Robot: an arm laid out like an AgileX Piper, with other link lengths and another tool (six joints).
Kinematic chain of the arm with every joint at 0, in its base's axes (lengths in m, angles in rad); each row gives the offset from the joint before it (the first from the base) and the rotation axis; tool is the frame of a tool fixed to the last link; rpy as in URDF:
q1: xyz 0 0 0.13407 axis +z
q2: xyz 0 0 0 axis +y
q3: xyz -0.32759 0 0.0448 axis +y
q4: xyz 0.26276 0 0.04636 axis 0.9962 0 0.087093
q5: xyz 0 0 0 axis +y
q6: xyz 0.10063 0 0.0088 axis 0.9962 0 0.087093
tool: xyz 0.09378 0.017 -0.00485 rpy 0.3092 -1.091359 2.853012
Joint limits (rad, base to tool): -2.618..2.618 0..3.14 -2.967..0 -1.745..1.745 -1.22..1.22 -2.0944..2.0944
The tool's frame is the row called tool.
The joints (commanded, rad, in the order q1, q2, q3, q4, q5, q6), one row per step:
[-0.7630 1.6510 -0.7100 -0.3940 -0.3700 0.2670]
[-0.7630 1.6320 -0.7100 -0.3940 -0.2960 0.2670]
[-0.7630 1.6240 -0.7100 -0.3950 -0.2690 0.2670]
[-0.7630 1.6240 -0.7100 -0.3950 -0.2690 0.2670]
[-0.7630 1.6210 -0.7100 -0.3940 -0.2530 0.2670]
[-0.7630 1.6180 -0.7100 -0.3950 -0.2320 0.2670]
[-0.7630 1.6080 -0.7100 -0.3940 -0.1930 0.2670]
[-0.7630 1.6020 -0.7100 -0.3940 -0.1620 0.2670]
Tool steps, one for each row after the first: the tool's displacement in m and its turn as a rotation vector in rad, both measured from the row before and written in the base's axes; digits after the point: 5 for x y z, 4 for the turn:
[-0.00895 0.00125 -0.00358 0.0187 0.0503 -0.0189]
[-0.00341 0.00060 -0.00081 0.0057 0.0180 -0.0063]
[0.00000 0.00000 0.00000 0.0000 0.0000 0.0000]
[-0.00202 0.00028 -0.00114 0.0054 0.0112 -0.0049]
[-0.00267 0.00047 -0.00190 0.0066 0.0164 -0.0048]
[-0.00514 0.00092 -0.00158 0.0106 0.0259 -0.0110]
[-0.00415 0.00080 -0.00199 0.0094 0.0223 -0.0082]

